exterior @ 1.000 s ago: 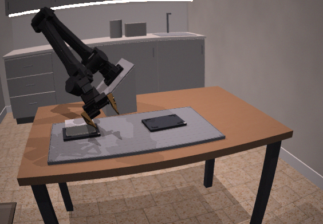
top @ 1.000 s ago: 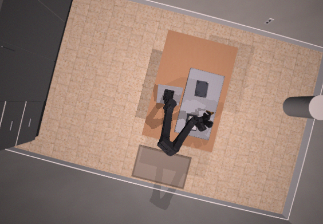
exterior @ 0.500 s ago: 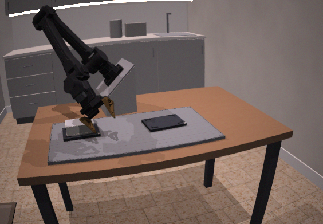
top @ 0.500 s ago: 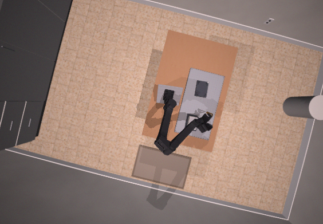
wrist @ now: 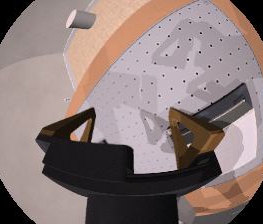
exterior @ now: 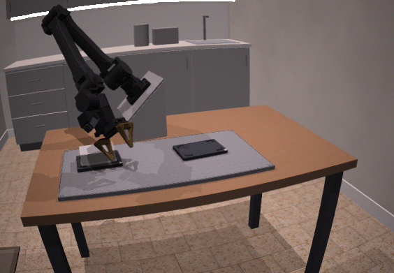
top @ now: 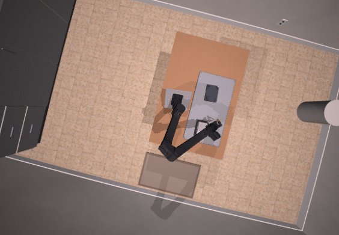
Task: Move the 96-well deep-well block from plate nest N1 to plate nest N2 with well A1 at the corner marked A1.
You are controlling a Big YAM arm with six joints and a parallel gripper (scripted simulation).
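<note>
Right now the white deep-well block is 11 cm behind my hand, 7 cm to the right of it and 4 cm below it.
</note>
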